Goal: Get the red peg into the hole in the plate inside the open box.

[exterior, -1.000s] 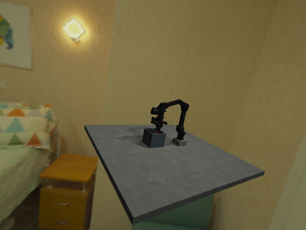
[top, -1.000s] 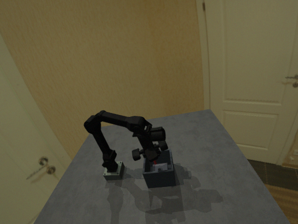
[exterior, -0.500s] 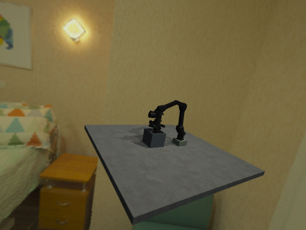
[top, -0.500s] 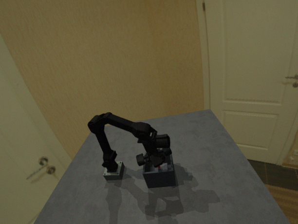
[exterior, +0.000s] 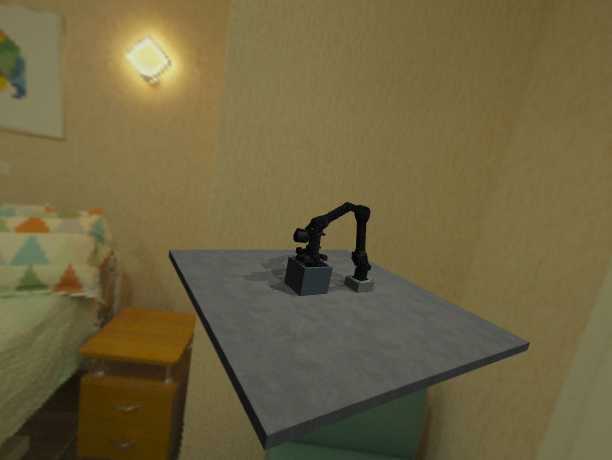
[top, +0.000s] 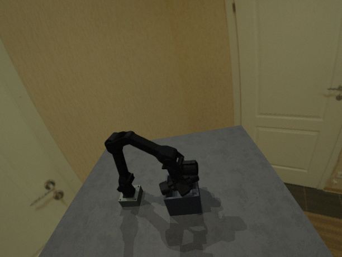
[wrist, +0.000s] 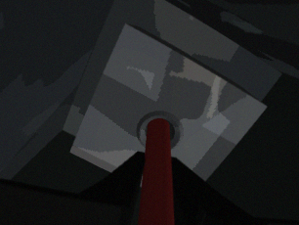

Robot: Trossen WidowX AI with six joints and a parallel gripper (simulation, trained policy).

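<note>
Now: gripper tip 2 cm below the red peg. The rest, counted from my gripper tip: plate: 3 cm below, 1 cm to the right.
</note>
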